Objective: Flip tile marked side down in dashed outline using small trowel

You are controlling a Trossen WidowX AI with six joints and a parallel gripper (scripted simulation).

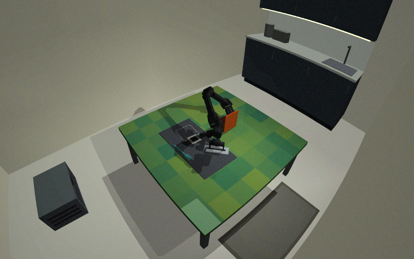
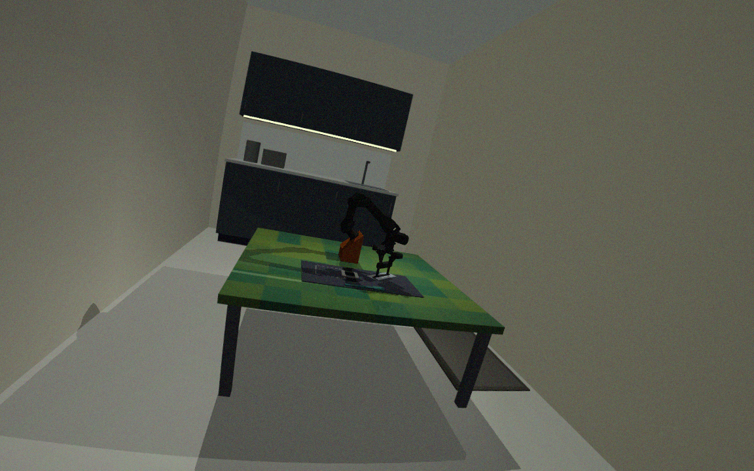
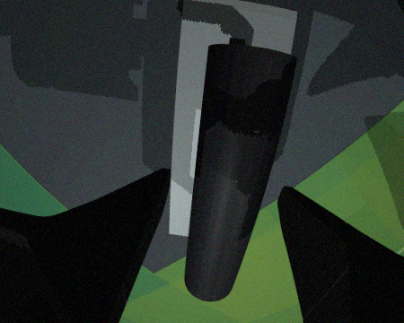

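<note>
Now: the small trowel 3 cm below my gripper tip, 2 cm ahead of it and 1 cm to the right of it. From my gripper tip the other things lie so: dark mat 14 cm to the right, 11 cm ahead, 8 cm below; then teal spatula-like tool 25 cm ahead, 10 cm to the right, 6 cm below; then tile 19 cm to the right, 9 cm ahead, 6 cm below.
</note>
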